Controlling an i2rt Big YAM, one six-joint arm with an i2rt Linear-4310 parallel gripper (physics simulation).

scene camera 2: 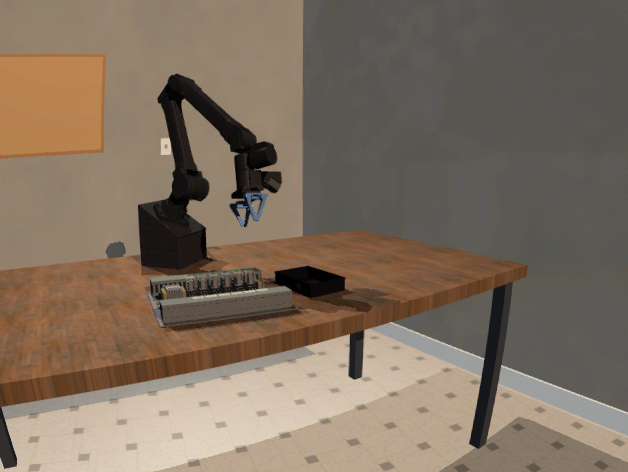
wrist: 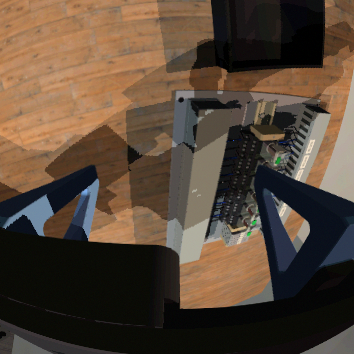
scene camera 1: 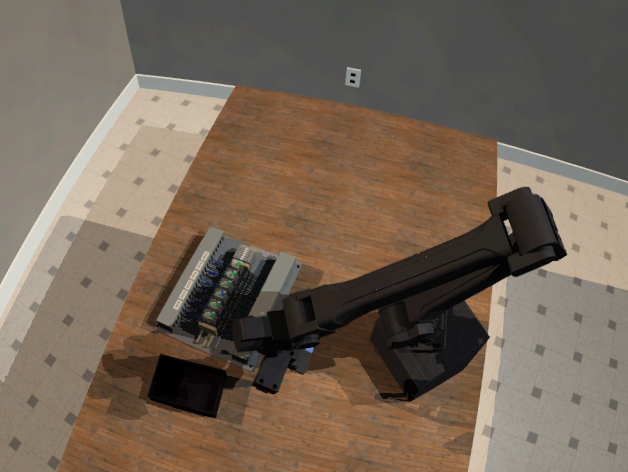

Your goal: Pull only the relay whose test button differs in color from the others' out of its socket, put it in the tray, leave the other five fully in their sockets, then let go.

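Observation:
Gripper, mine (scene camera 2: 250,224). Visible in the wrist view too: my gripper (wrist: 175,173).

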